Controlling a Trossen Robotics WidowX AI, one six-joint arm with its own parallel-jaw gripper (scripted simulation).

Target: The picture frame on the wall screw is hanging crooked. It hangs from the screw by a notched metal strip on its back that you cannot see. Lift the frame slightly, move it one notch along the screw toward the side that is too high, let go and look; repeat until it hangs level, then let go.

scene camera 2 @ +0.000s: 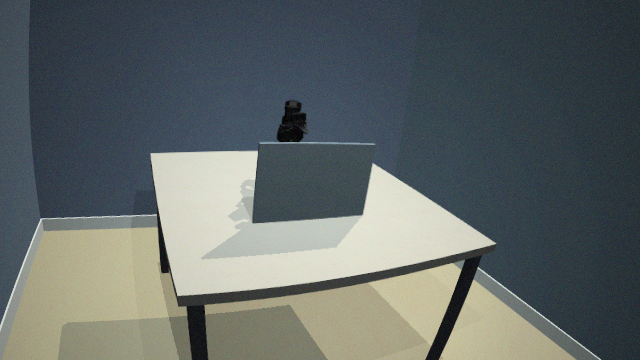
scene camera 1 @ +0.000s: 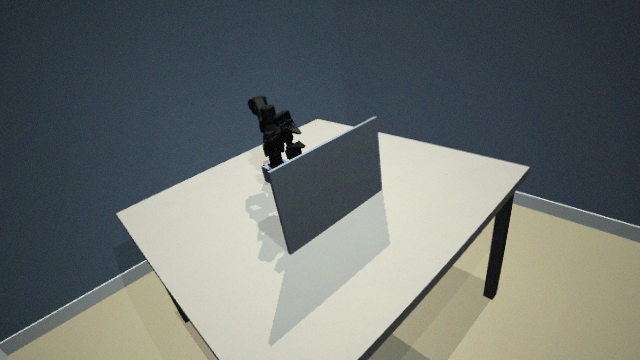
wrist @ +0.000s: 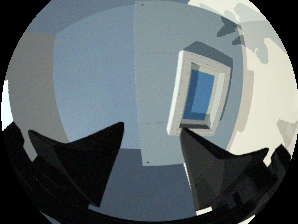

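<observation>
Wall panel (scene camera 1: 313, 191); wall panel again (scene camera 2: 295, 181). Picture frame (wrist: 201, 85). Scene camera 1 misses the picture frame, hidden by the wall panel. Scene camera 2 does not show the picture frame, hidden by the wall panel. My gripper (scene camera 1: 302, 140). Wrist view too, my gripper (wrist: 152, 129).
</observation>
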